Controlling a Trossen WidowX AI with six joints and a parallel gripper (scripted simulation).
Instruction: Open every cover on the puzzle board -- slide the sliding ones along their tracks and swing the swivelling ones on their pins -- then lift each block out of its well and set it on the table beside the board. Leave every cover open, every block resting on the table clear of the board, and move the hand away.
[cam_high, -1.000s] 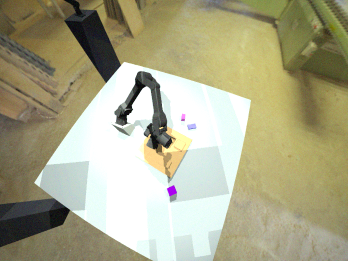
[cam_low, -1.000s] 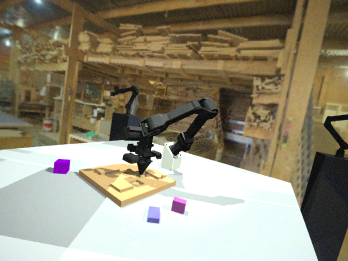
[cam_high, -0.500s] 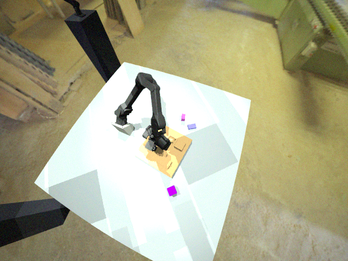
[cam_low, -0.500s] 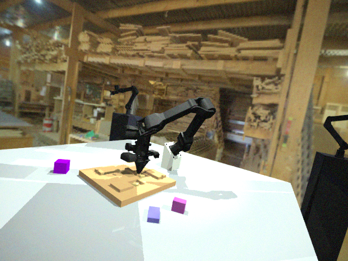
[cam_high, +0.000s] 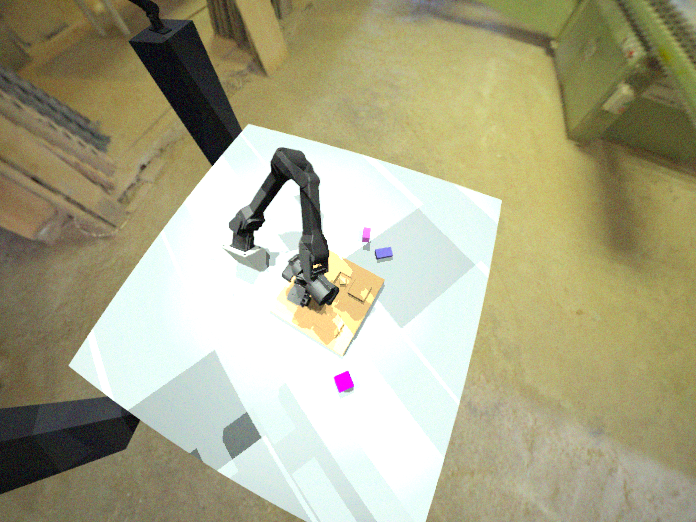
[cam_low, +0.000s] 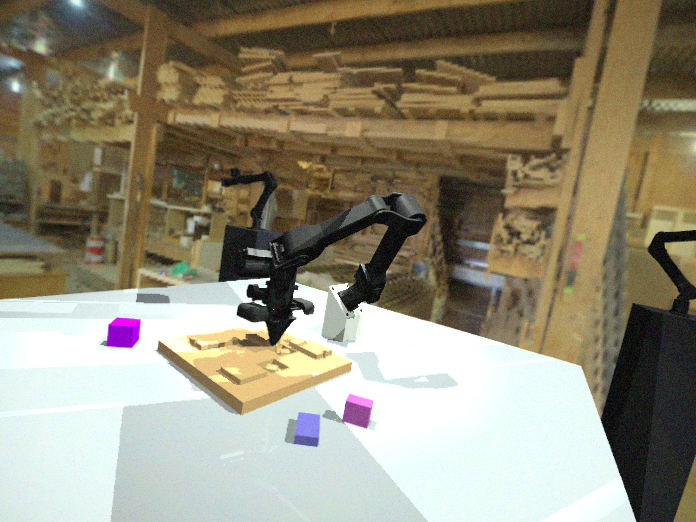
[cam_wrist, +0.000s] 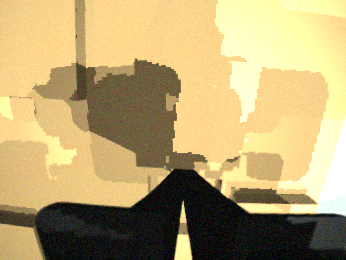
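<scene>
My gripper tip is now 5 cm short of the tan puzzle board. The rest, counted from my gripper tip: pink block (27 cm to the left, 11 cm ahead, 1 cm below); then purple block (24 cm to the right, 20 cm ahead); then lavender block (22 cm to the left, 19 cm ahead, 2 cm below).
</scene>
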